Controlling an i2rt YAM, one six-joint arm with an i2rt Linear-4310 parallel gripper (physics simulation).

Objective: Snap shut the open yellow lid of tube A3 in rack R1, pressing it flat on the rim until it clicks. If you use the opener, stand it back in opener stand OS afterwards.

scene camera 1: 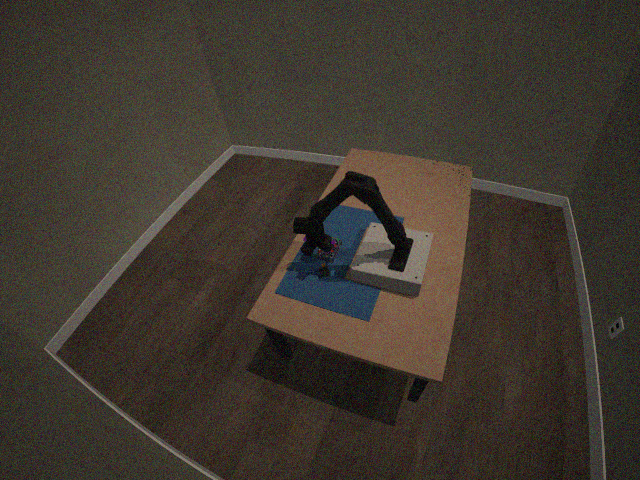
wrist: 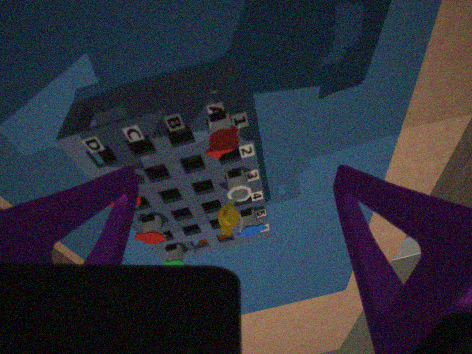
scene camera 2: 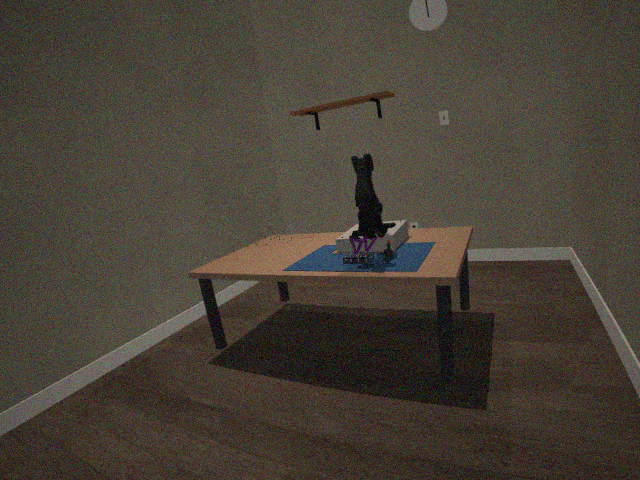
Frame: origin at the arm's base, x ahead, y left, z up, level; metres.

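Where they show: gripper, fingertip midpoint: [scene camera 1: 320, 248] [wrist: 235, 176] [scene camera 2: 361, 252]; arm's base at its link origin: [scene camera 1: 401, 254].
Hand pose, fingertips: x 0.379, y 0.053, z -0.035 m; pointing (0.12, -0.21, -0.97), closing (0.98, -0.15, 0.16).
Each offset is from my fingertips to the top centre of the thing. "spot": to the spot under its first point. Level surfaces: height alone.
Rack R1 {dz +0.010, dx -0.029, dy -0.035 m} [wrist: 197, 176] [scene camera 2: 356, 260] stands on the blue mat, with rows A to D and columns 1 to 6 marked. Tube A3's open rim {spot: dz -0.010, dx +0.000, dy -0.025 m} [wrist: 239, 193] shows as a pale ring in the wrist view. Its yellow lid {dz +0.007, dx -0.008, dy -0.028 m} [wrist: 228, 217] stands open beside the rim, towards the bottom of the view. My gripper [wrist: 235, 176] [scene camera 2: 362, 253] is open and empty above the rack, its purple fingers wide apart on either side of the A3 tube in the wrist view. A dark upright thing with an orange top [scene camera 2: 388, 251] [scene camera 1: 323, 269], seemingly the opener in its stand, is beside the rack.
In the rack are tubes with a red lid {dz -0.005, dx -0.002, dy +0.018 m} [wrist: 223, 141] at A1, a blue lid {dz -0.005, dx +0.001, dy -0.059 m} [wrist: 253, 230] near A5, another red lid {dz -0.005, dx -0.057, dy -0.042 m} [wrist: 150, 237] and a green lid {dz -0.005, dx -0.056, dy -0.080 m} [wrist: 175, 262]. One more red lid is partly behind the left finger. The arm's white base [scene camera 1: 387, 280] borders the mat {dz -0.047 m} [scene camera 1: 351, 304].
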